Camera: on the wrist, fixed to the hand. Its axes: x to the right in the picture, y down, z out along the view.
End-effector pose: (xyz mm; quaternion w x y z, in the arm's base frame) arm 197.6 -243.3 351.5 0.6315 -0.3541 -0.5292 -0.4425
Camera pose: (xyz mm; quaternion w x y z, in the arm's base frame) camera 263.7 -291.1 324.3 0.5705 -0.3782 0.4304 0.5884
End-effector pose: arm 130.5 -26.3 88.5 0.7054 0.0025 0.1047 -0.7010
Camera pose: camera 163.7 -0.1 13.6 0.6679 0.3004 0.0789 0.6764
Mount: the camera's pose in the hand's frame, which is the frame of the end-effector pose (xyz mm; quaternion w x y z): -14.7 44.0 -72.4 0.0060 0.0841 0.1980 0.9766
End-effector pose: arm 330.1 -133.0 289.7 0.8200 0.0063 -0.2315 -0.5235
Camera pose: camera 390.6 -117.3 230.7 0.5614 -0.0534 0.1108 0.8183
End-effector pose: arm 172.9 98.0 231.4 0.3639 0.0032 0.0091 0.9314
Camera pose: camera 153.0 54.6 159.9 0.9095 0.1449 -0.1473 -0.3608
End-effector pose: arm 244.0 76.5 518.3 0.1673 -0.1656 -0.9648 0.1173
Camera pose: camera 295.6 124.0 568.1 0.0914 -0.9523 0.1989 0.2124
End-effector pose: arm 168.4 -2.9 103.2 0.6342 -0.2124 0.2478 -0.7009
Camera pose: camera 160.1 14.2 19.3 0.6571 0.4328 0.2755 0.5522
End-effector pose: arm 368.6 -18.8 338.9 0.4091 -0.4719 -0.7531 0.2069
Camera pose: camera 454.4 -16.5 344.0 0.0108 0.7448 -0.5547 -0.3707
